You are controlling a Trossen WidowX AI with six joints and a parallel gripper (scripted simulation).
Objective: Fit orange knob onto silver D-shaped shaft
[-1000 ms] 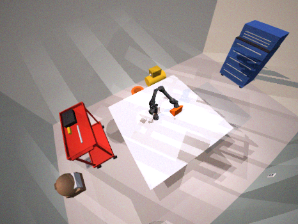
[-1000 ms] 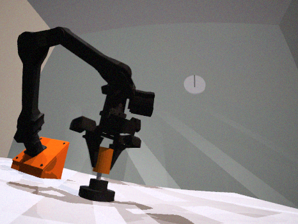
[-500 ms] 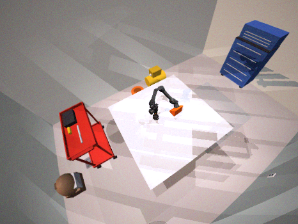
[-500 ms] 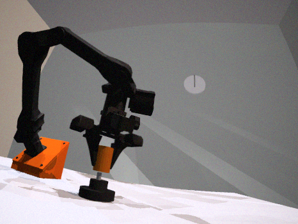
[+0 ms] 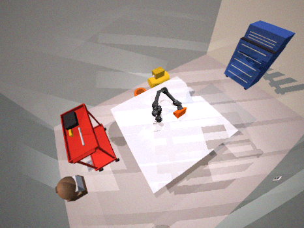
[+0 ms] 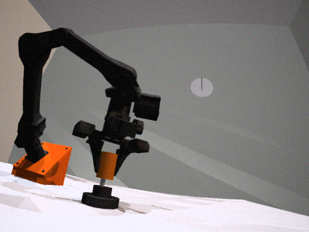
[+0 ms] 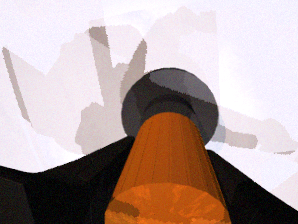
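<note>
My gripper tip is 3 cm below the orange knob. The rest, counted from my gripper tip: round black pedestal 4 cm below.
</note>
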